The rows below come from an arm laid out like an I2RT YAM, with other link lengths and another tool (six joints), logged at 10 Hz.
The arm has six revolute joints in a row. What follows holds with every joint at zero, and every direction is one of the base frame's.
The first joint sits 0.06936 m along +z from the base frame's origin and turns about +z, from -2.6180 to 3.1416 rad.
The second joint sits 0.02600 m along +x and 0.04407 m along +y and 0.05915 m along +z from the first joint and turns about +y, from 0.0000 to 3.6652 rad.
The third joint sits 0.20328 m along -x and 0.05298 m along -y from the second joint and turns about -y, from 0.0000 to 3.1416 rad.
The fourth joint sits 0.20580 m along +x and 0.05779 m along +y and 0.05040 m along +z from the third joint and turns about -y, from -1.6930 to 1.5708 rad.
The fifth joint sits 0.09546 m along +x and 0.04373 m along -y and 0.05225 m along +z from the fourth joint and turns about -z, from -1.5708 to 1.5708 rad.
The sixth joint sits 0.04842 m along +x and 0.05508 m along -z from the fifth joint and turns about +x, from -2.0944 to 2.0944 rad.
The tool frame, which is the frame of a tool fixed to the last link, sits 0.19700 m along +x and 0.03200 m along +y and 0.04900 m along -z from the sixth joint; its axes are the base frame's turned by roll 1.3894, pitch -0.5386 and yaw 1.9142 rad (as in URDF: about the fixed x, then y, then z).
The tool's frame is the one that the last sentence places.
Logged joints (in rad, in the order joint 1, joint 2, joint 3, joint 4, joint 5, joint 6), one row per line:
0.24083 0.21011 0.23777 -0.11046 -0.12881 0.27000
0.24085 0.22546 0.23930 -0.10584 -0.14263 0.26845
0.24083 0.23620 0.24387 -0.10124 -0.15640 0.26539
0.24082 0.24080 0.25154 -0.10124 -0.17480 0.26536
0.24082 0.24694 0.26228 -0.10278 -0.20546 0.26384
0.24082 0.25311 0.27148 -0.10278 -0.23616 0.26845
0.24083 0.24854 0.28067 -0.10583 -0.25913 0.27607
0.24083 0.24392 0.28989 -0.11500 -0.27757 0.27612
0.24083 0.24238 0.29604 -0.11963 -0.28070 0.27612
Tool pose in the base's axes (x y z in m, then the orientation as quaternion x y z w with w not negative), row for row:
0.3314 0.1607 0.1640 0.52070 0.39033 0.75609 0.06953
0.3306 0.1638 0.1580 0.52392 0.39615 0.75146 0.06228
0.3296 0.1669 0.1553 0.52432 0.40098 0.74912 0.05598
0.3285 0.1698 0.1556 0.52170 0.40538 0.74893 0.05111
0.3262 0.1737 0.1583 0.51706 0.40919 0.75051 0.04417
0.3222 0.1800 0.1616 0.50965 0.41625 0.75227 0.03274
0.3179 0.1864 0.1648 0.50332 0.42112 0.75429 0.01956
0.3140 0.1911 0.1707 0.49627 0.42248 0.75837 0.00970
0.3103 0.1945 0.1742 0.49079 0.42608 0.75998 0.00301
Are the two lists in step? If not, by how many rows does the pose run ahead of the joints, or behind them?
The pose runs 1 row behind the joints: the pose in row i belongs to the joints in row i - 1.
